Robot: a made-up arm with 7 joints. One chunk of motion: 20 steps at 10 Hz.
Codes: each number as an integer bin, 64 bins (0 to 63) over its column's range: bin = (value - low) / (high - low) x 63, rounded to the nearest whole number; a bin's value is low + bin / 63 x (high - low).
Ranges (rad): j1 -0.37..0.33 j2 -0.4..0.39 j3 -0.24..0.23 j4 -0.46..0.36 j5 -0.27..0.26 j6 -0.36..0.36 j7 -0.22..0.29
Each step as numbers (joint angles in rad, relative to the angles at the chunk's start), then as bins.
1 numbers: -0.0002 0.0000 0.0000 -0.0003 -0.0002 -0.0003 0.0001
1 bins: 33 32 32 35 32 31 27
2 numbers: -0.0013 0.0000 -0.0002 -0.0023 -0.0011 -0.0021 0.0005
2 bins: 33 32 32 35 32 31 27
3 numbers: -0.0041 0.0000 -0.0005 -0.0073 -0.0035 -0.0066 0.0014
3 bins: 33 32 32 35 32 31 27
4 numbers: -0.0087 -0.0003 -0.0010 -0.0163 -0.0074 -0.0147 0.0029
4 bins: 33 32 32 34 31 30 28
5 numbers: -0.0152 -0.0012 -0.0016 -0.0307 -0.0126 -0.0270 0.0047
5 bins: 32 32 32 33 31 29 28
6 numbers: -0.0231 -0.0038 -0.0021 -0.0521 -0.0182 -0.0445 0.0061
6 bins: 31 32 32 31 30 28 28
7 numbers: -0.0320 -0.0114 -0.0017 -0.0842 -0.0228 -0.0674 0.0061
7 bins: 30 31 32 29 29 26 28
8 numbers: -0.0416 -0.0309 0.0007 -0.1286 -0.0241 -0.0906 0.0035
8 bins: 30 29 32 25 29 24 28
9 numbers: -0.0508 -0.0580 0.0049 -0.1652 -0.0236 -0.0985 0.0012
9 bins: 29 27 33 23 29 23 27
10 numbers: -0.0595 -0.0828 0.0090 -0.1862 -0.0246 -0.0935 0.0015
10 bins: 28 25 33 21 29 23 27
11 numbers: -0.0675 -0.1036 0.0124 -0.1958 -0.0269 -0.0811 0.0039
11 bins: 27 24 34 20 29 24 28
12 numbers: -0.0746 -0.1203 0.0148 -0.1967 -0.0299 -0.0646 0.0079
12 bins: 27 22 34 20 29 26 28
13 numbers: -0.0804 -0.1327 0.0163 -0.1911 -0.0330 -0.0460 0.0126
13 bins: 26 21 34 21 28 27 29
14 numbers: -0.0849 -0.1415 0.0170 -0.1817 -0.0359 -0.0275 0.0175
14 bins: 26 21 34 21 28 29 29
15 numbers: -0.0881 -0.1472 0.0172 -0.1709 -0.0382 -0.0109 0.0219
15 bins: 25 20 34 22 28 31 30
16 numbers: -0.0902 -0.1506 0.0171 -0.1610 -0.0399 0.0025 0.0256
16 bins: 25 20 34 23 27 32 30
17 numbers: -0.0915 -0.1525 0.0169 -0.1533 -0.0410 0.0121 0.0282
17 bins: 25 20 34 24 27 33 31
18 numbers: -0.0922 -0.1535 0.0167 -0.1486 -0.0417 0.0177 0.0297
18 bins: 25 20 34 24 27 33 31
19 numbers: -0.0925 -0.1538 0.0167 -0.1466 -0.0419 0.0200 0.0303
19 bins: 25 20 34 24 27 33 31
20 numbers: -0.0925 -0.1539 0.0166 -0.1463 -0.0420 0.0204 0.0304
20 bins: 25 20 34 24 27 33 31
